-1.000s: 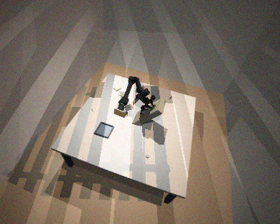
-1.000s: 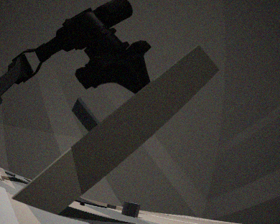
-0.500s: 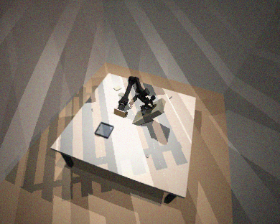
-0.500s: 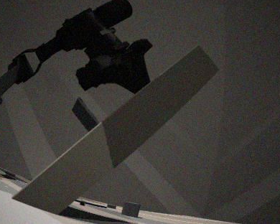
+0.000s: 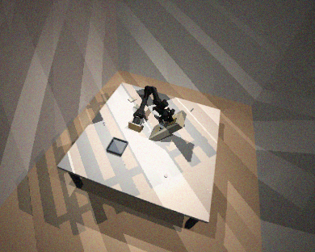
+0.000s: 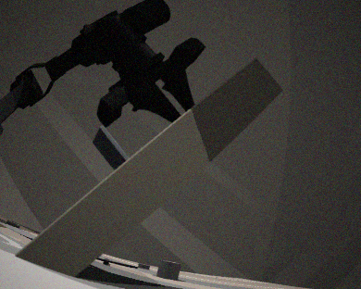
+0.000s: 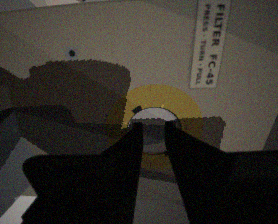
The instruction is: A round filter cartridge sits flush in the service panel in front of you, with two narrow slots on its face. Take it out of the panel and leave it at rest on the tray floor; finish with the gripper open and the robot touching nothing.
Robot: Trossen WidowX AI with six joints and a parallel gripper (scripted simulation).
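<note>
My gripper tip is 1 cm short of the round filter cartridge and 1 cm above it. Also, from my gripper tip: sloping service panel 4 cm behind, 8 cm below; dark square tray 42 cm behind, 29 cm to the right, 24 cm below.
</note>
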